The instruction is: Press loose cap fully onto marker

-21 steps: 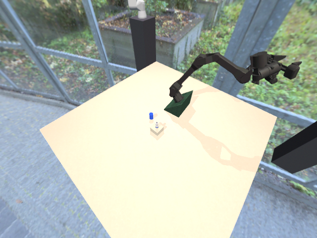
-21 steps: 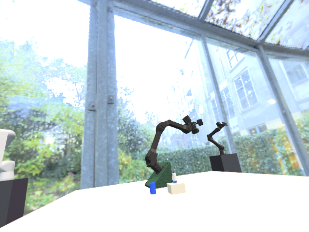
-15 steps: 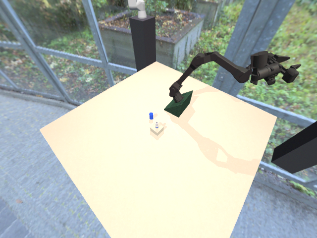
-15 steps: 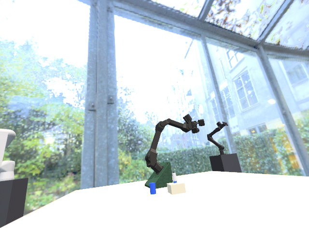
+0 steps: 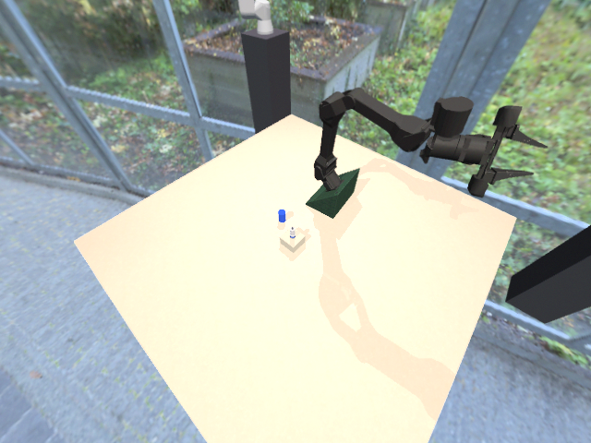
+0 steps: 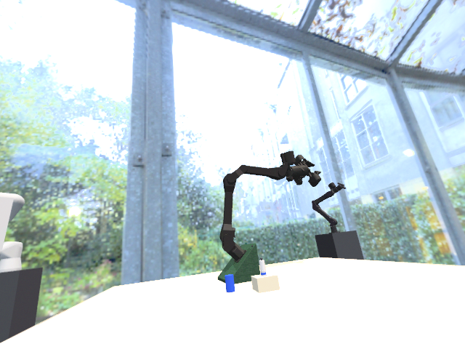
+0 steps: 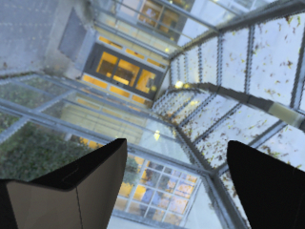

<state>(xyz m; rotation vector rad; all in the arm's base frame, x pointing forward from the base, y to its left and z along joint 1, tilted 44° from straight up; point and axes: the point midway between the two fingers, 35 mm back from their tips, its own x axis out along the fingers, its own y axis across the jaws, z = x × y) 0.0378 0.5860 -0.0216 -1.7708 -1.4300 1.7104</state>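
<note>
The blue cap lies 580 mm to the right of my gripper tip, 460 mm below it and 160 mm ahead of it. Round my gripper tip: holder block (480 mm to the right, 470 mm below, 220 mm ahead).
</note>
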